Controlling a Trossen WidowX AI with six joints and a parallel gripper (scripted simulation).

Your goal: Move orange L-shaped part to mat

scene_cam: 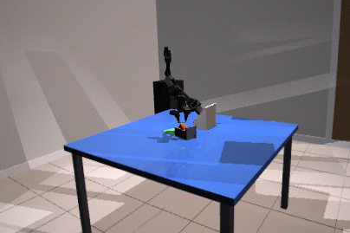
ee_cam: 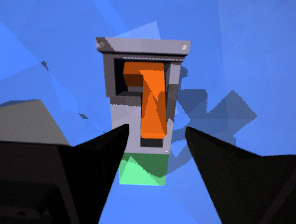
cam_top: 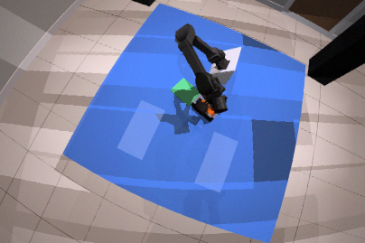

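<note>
Right now my gripper tip is 1 cm past the orange L-shaped part, 4 cm to the right of it and 7 cm above it. From my gripper tip the other things lie so: green mat (6 cm behind, 14 cm to the right, 12 cm below).
</note>
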